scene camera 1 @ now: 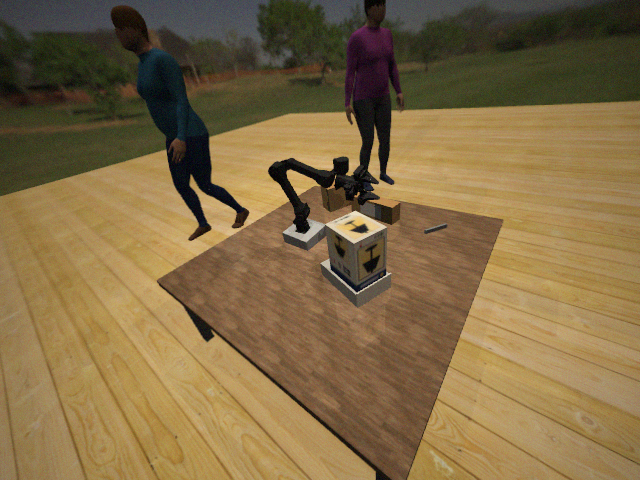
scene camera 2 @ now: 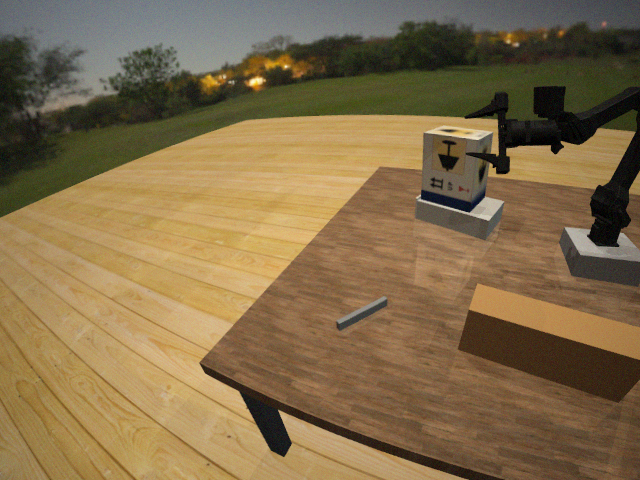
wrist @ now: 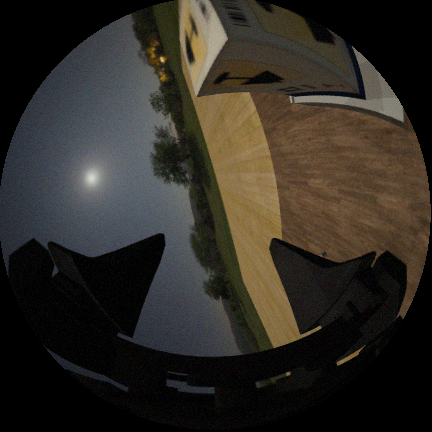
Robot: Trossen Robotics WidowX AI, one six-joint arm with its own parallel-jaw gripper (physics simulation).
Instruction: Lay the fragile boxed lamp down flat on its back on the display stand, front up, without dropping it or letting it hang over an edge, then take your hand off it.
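Pixels of known places: gripper, fingertip midpoint: (scene camera 1: 379, 191) (scene camera 2: 465, 135) (wrist: 218, 242); arm's base at its link origin: (scene camera 1: 302, 229) (scene camera 2: 602, 241).
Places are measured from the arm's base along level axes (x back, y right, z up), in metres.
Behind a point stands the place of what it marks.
The boxed lamp (scene camera 1: 356, 253) @(z 0.186, x -0.458, y 0.326 m) (scene camera 2: 449, 170) @(z 0.124, x -0.443, y 0.157 m) (wrist: 290, 55) is a white box with yellow lamp pictures and a blue band at the bottom. It stands upright on the low light-grey display stand (scene camera 1: 374, 292) @(z -0.037, x -0.502, y 0.273 m) (scene camera 2: 449, 217) @(z -0.025, x -0.432, y 0.133 m) (wrist: 382, 95), its blue band down. My black gripper (scene camera 1: 376, 189) @(z 0.267, x -0.430, y -0.005 m) (scene camera 2: 467, 135) @(z 0.267, x -0.430, y -0.005 m) (wrist: 218, 242) @(z 0.267, x -0.430, y -0.005 m) is open and empty, one finger above the other, level with the box's upper part. It is beside the box, and the fingers point past it. In the wrist view the box is at the top, outside the gap between the fingers.
A grey bar (scene camera 1: 435, 228) @(z -0.049, x -0.640, y -0.289 m) (scene camera 2: 361, 313) @(z -0.047, x -0.642, y -0.309 m) lies on the brown table (scene camera 1: 289, 320) @(z -0.066, x -0.242, y 0.505 m) (scene camera 2: 310, 351) @(z -0.066, x -0.726, y -0.416 m). A long cardboard box (scene camera 1: 390, 210) @(z 0.024, x -0.402, y -0.290 m) (scene camera 2: 547, 335) @(z 0.039, x -0.306, y -0.404 m) and another brown box (scene camera 1: 334, 199) @(z 0.014, x -0.019, y -0.362 m) stand near the arm. The arm's base sits on a white block (scene camera 1: 297, 239) @(z -0.013, x -0.013, y 0.080 m) (scene camera 2: 602, 266) @(z -0.022, x -0.039, y -0.094 m). Two people stand beyond the table.
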